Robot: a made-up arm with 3 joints. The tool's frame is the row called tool.
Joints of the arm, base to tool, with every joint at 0 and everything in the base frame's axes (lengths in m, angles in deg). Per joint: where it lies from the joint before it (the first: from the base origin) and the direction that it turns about. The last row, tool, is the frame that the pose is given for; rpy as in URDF.
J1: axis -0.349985 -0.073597 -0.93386 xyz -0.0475 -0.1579 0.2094
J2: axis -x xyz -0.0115 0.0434 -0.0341
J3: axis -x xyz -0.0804 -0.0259 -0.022
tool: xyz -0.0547 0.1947 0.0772 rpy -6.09 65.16 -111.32
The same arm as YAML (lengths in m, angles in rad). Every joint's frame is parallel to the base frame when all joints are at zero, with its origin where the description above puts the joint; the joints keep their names.
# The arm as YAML. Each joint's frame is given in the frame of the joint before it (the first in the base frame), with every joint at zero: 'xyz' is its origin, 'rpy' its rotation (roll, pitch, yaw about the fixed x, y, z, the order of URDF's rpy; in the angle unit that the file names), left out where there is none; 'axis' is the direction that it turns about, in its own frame. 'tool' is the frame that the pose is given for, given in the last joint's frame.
units:
  length: m
  angle: rad
joints:
  - name: J1
    type: revolute
    origin:
      xyz: [-0.0475, -0.1579, 0.2094]
    axis: [-0.349985, -0.073597, -0.93386]
  - name: J2
    type: revolute
    origin:
      xyz: [-0.0115, 0.0434, -0.0341]
    axis: "-x"
  - name: J3
    type: revolute
    origin:
      xyz: [-0.0804, -0.0259, -0.022]
    axis: "-x"
tool:
  origin:
    xyz: [-0.0547, 0.1947, 0.0772]
    rpy: [-0.1063, 1.1373, -1.9429]

